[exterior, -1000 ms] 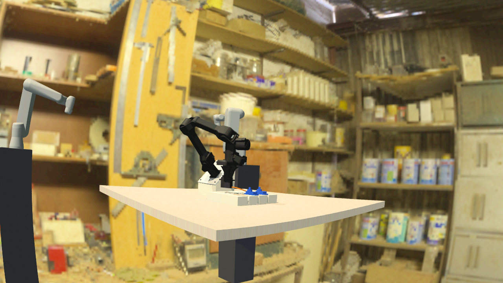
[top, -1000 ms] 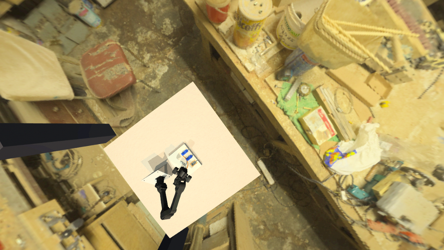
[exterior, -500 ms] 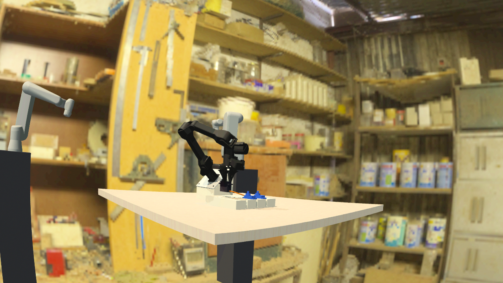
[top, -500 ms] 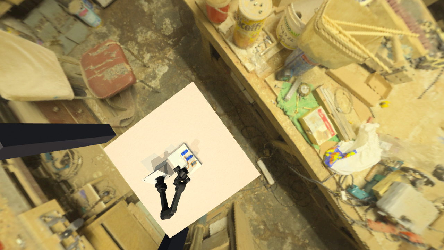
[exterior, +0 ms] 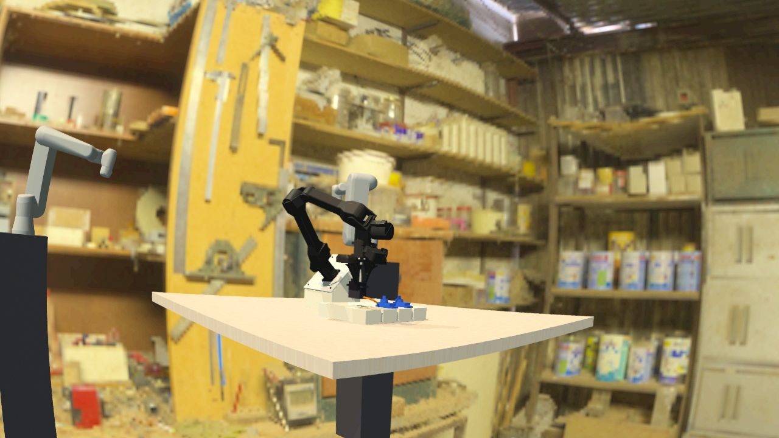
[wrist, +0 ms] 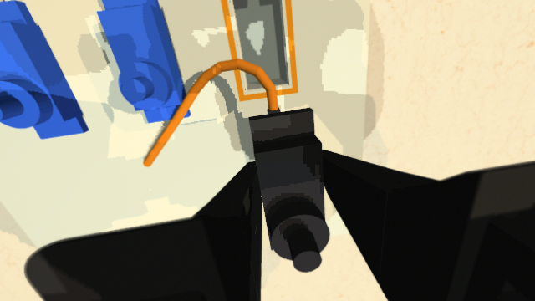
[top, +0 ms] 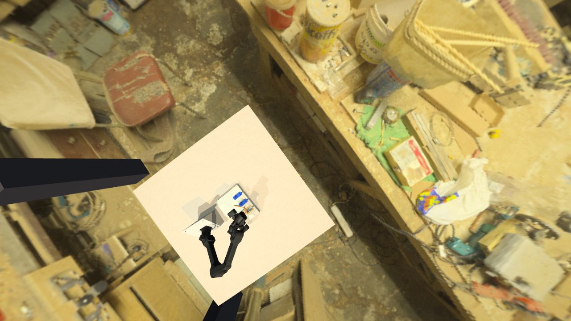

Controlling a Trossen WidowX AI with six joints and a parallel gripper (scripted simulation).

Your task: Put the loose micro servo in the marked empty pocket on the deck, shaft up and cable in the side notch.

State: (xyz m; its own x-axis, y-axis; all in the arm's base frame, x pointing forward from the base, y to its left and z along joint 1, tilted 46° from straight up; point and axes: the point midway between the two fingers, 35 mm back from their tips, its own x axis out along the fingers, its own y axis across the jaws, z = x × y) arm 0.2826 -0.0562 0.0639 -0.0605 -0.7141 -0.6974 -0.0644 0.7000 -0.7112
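The cream deck lies 100 mm below my gripper tip, 70 mm to the left of it and 60 mm behind it.
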